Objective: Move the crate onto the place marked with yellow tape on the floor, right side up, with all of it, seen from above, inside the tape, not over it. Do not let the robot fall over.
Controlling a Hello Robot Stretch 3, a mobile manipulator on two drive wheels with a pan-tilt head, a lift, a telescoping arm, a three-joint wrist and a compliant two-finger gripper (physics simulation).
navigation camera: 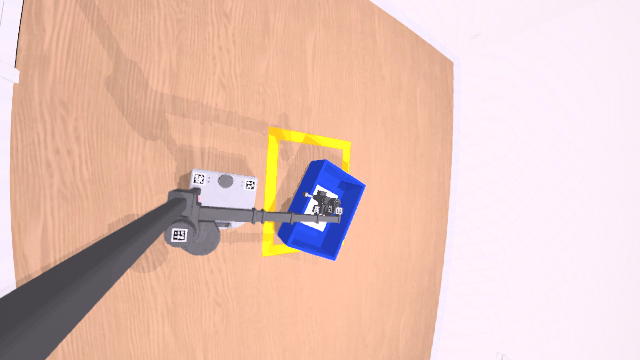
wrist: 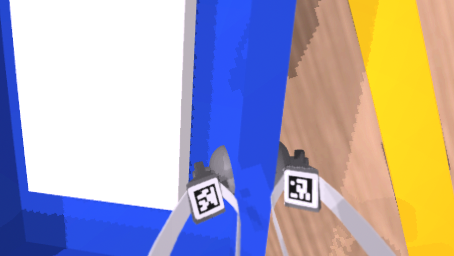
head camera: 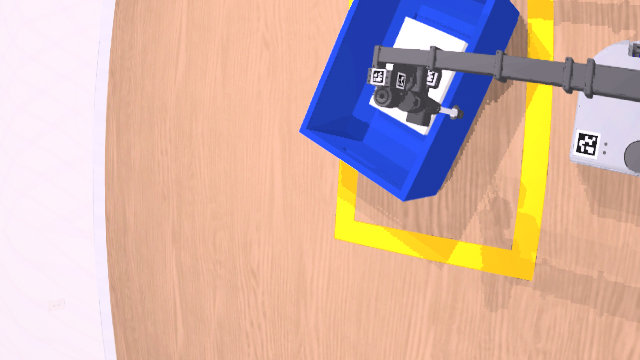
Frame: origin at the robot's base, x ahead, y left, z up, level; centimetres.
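Where they show: gripper, fingertip midpoint: [navigation camera: 307,194]; robot's base at its link origin: [navigation camera: 225,180] [head camera: 637,155].
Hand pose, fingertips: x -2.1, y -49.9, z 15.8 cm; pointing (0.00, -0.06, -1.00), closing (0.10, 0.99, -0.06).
Each offset is from my fingertips to the top centre of the thing. "spot": to the spot under its first point.
The blue crate @[dx -9.8, dy -16.3, dz +6.2 cm] [head camera: 435,170] [navigation camera: 347,210] [wrist: 260,75] is open side up, turned at an angle to the yellow tape outline @[spot: dx +3.4, dy +21.4, dz -15.7 cm] [head camera: 537,140] [navigation camera: 271,175] [wrist: 402,100]. Its shadow lies offset, so it seems raised off the floor. In the navigation view it covers parts of the tape's right and lower strips and reaches past them. My gripper [head camera: 456,112] [navigation camera: 306,194] [wrist: 247,160] is shut on the crate's long wall nearest my base, one finger inside and one outside. The crate's top end is cut off in the head view.
A flat white block @[dx -9.8, dy -16.3, dz -8.7 cm] [head camera: 425,37] [navigation camera: 315,225] [wrist: 100,100] lies in the crate. My arm [head camera: 530,67] [navigation camera: 235,215] stretches over the crate from my base [head camera: 595,120] [navigation camera: 225,195], which stands beside the tape. A pale wall [head camera: 50,150] [navigation camera: 525,150] stands beyond the crate.
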